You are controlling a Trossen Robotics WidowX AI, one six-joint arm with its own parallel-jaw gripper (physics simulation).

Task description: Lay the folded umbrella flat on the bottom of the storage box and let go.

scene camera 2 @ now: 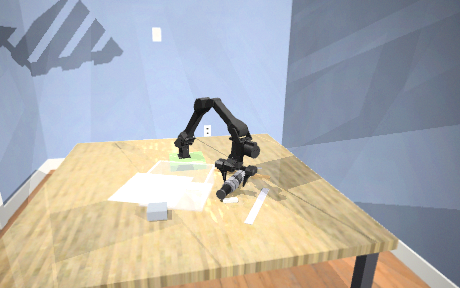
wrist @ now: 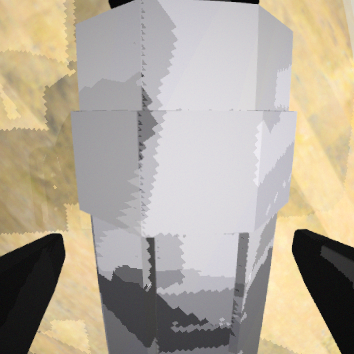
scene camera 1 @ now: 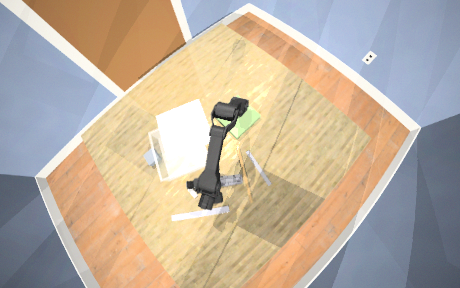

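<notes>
The folded umbrella has a grey, faceted body and a black handle. It lies on the table beside the storage box, with its handle end towards the viewer in scene camera 2. The arm covers part of it in scene camera 1. The storage box is pale and see-through, with low walls. My gripper is open and low over the umbrella. In the wrist view one finger is on each side of the grey body, with a gap on both sides.
A white panel overlaps the box. A grey block stands beside it. White strips, a wooden stick and a small white piece lie near the umbrella. A green slab is near the arm's base.
</notes>
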